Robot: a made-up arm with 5 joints.
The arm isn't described. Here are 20 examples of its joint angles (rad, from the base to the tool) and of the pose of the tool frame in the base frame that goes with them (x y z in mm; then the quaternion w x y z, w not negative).
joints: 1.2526 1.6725 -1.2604 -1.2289 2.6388
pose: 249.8 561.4 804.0 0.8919 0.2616 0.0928 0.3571
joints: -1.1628 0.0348 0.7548 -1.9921 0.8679
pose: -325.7 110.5 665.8 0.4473 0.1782 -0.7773 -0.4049
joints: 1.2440 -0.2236 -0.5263 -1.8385 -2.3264
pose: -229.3 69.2 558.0 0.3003 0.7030 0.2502 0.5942
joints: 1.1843 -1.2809 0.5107 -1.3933 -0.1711
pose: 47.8 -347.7 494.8 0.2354 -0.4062 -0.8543 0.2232
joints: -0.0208 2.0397 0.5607 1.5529 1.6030
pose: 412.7 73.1 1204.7 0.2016 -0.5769 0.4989 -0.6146
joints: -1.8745 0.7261 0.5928 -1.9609 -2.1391
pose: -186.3 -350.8 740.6 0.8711 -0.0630 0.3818 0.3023
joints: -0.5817 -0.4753 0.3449 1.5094 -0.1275
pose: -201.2 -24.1 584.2 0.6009 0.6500 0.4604 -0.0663
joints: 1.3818 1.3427 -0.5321 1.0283 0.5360
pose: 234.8 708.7 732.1 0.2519 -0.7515 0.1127 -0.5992
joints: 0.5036 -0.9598 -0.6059 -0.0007 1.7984
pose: -72.7 -16.9 423.2 0.1056 -0.0617 -0.9807 0.1526
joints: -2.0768 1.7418 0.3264 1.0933 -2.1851
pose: 185.1 -240.2 456.8 0.6100 0.1499 -0.2227 -0.7455
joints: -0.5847 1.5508 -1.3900 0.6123 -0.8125
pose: 320.7 33.8 1290.6 0.4433 -0.6303 0.6080 0.1910
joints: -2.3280 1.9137 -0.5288 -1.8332 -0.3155
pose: 372.5 -447.5 266.2 0.5462 0.4268 -0.6451 0.3215
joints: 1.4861 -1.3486 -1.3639 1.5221 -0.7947
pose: -129.3 -130.4 544.3 0.7796 -0.3474 -0.4053 -0.3275
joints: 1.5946 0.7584 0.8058 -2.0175 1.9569
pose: -194.0 353.3 707.8 0.4968 -0.0761 -0.4854 0.7154
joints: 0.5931 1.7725 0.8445 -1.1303 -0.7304
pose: 342.3 479.8 1234.8 0.5347 -0.4411 0.7088 -0.1308
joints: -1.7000 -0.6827 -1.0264 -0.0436 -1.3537
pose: -176.9 99.4 969.8 0.7589 0.1624 0.5941 -0.2117
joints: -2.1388 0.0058 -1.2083 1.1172 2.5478
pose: -205.8 -61.5 733.6 0.2600 0.1101 -0.2793 -0.9178
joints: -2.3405 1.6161 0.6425 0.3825 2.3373
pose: 138.6 -354.9 397.2 0.5400 0.5070 0.5098 -0.4376
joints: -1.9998 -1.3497 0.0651 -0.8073 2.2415
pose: 174.2 359.4 859.0 0.3175 0.2196 0.6698 0.6343
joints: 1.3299 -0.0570 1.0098 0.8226 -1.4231
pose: -111.3 36.0 822.4 0.6209 -0.1045 0.7731 -0.0763
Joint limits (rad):
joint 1: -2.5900..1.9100
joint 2: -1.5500..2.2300
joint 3: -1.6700..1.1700
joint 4: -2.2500..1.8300
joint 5: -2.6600..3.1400
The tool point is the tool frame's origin. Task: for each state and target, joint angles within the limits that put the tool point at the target. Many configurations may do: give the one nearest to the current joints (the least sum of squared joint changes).
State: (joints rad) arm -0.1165 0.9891 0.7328 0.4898 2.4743
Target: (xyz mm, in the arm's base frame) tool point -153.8 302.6 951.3
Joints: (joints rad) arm 0.5098 0.7309 0.8060 0.4741 2.5710
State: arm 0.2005 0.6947 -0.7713 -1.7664 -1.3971
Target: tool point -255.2 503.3 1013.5
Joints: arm 0.7382 0.8078 -0.7854 -1.7158 -0.8382
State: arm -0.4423 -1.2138 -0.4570 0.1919 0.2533
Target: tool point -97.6 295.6 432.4
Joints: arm -0.4002 -1.2947 -0.3141 0.3408 0.1708
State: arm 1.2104 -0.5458 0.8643 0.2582 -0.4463
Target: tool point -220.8 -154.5 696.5
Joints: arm 1.2548 -0.7525 0.8938 -0.1858 -0.0547
